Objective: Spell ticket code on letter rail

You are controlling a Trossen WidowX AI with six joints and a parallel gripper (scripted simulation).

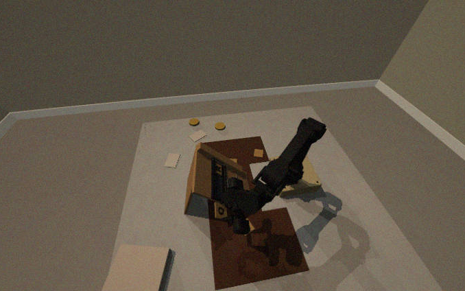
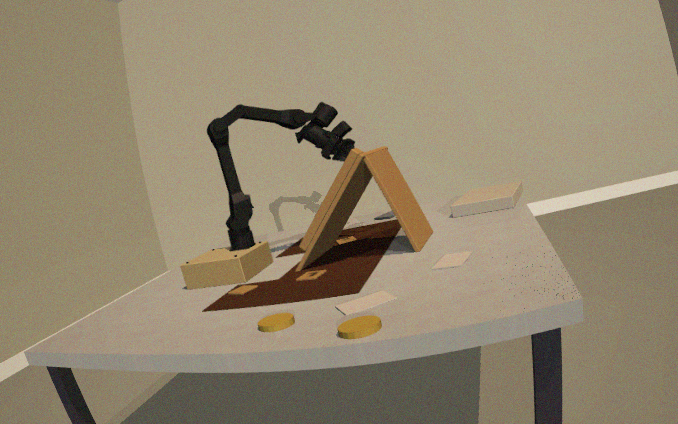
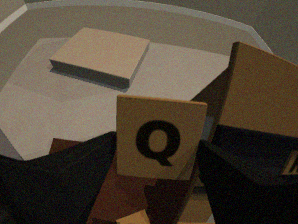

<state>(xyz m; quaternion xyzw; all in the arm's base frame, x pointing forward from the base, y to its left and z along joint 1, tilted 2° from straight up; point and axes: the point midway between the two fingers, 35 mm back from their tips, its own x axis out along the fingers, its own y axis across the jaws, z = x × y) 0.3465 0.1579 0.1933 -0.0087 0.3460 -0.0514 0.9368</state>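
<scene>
Now: the white ticket 7 cm behind my gripper tip, 15 cm to the right of it and 12 cm below it. From my gripper tip the other things lie so: flat beige box (37 cm ahead, 14 cm to the left, 21 cm below); brown mat (17 cm behind, 18 cm to the right, 23 cm below).
</scene>
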